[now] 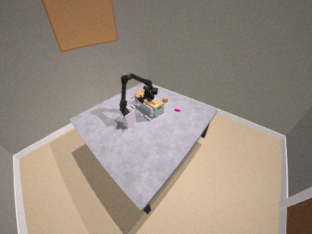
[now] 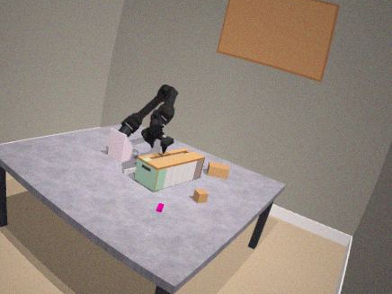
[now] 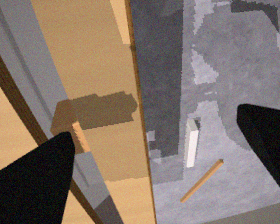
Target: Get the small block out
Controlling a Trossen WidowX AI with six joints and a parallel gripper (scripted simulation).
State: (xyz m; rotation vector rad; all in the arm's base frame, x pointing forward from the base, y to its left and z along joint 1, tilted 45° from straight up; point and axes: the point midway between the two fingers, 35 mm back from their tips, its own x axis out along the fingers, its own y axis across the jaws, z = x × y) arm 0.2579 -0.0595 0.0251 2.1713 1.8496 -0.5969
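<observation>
The box is 80 mm below my gripper tip, 50 mm ahead of it and 30 mm to the left of it. The rest, counted from my gripper tip: magenta piece 290 mm to the right, 230 mm ahead, 130 mm below; then tan block 60 mm ahead, 50 mm below, 30 mm to the left.
</observation>
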